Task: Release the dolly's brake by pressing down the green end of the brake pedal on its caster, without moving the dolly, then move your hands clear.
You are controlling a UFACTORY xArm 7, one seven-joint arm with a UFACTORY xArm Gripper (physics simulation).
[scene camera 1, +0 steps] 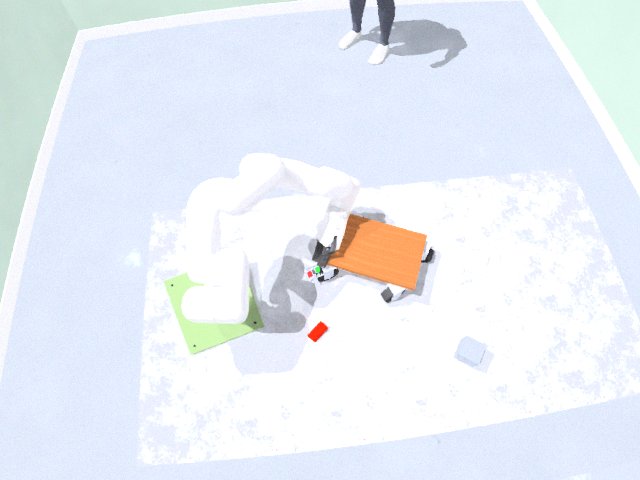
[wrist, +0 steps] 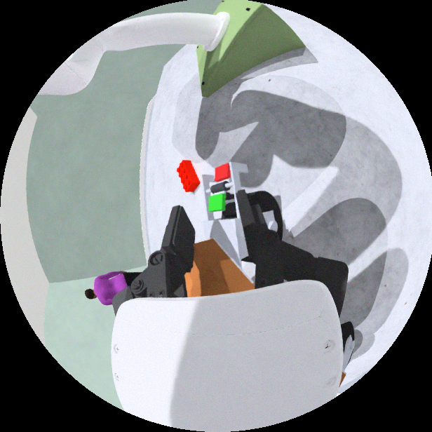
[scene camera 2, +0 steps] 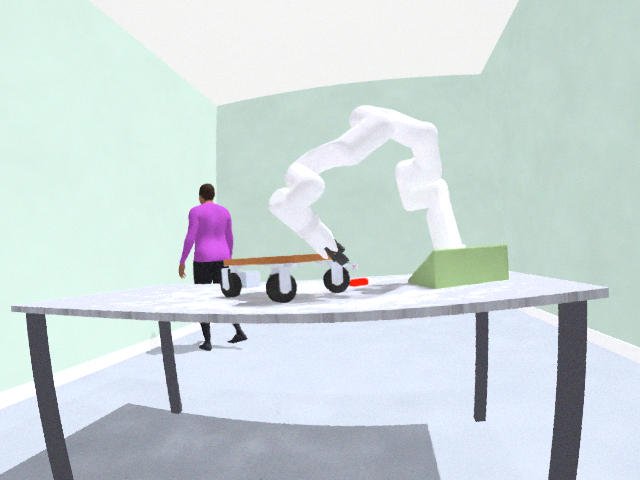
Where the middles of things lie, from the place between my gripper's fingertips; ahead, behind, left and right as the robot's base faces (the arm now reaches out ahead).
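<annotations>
From where my hand is, the caster (scene camera 2: pixel 336 269) sits 60 mm below it, 20 mm ahead of it and 10 mm to the right of it. And the dolly (scene camera 1: pixel 380 251) is 50 mm below my hand, 190 mm ahead of it.
</annotations>
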